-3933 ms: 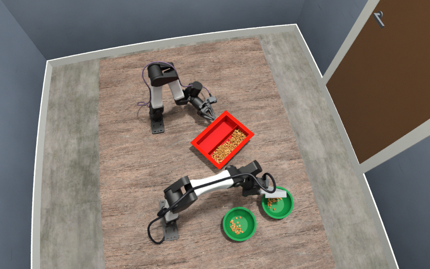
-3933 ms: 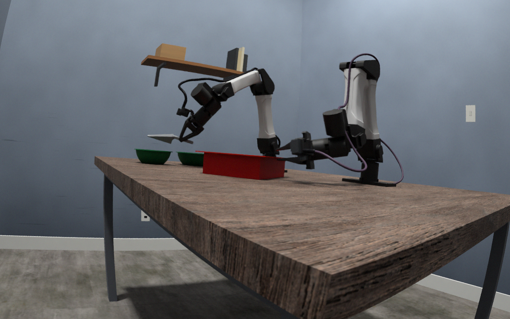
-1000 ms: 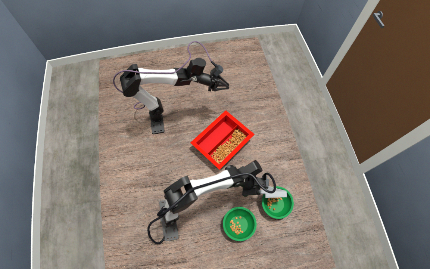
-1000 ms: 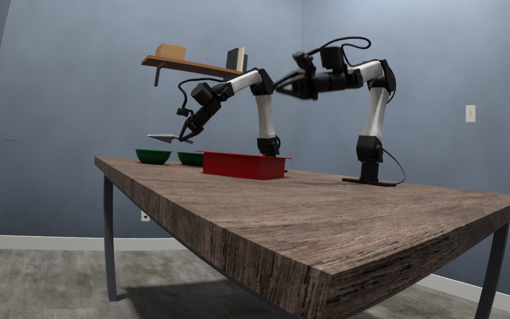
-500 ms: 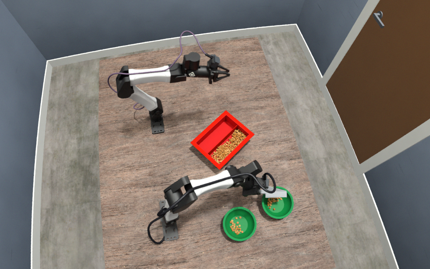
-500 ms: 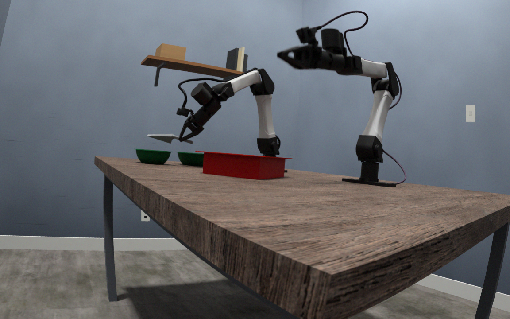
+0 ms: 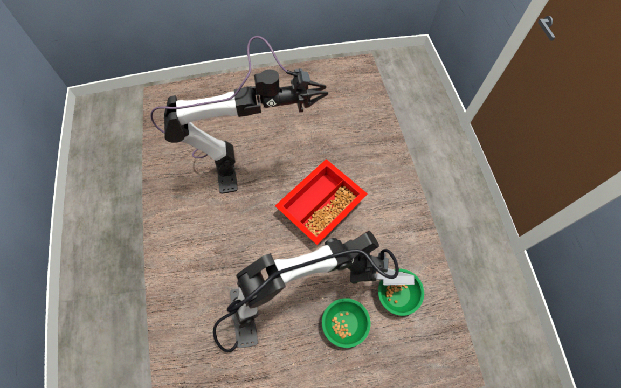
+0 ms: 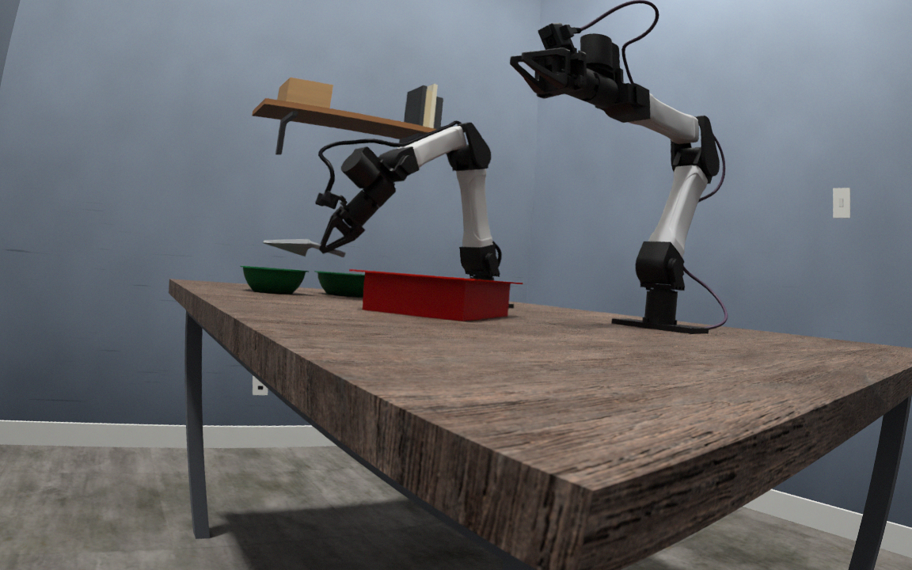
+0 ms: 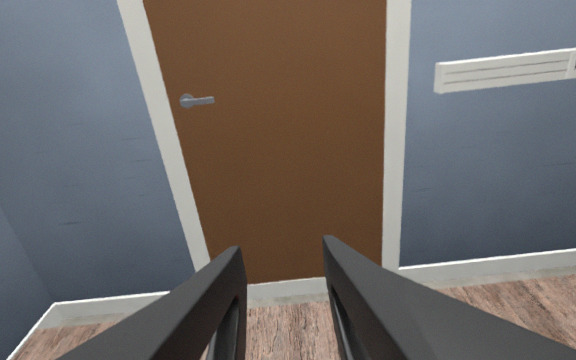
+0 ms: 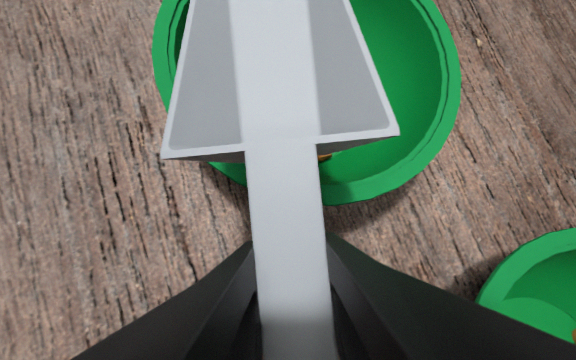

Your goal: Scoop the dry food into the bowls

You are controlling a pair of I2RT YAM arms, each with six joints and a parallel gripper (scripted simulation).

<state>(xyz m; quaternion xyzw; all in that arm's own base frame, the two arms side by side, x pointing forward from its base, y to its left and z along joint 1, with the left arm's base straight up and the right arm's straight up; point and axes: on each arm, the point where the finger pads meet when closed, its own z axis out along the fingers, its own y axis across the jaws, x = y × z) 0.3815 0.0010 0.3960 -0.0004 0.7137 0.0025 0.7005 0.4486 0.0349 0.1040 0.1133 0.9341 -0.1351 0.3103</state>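
Right now my right hand is 50 mm short of the grey scoop and 10 mm to the left of it. Round my right hand: red box (320 mm to the left, 110 mm behind, 60 mm below).
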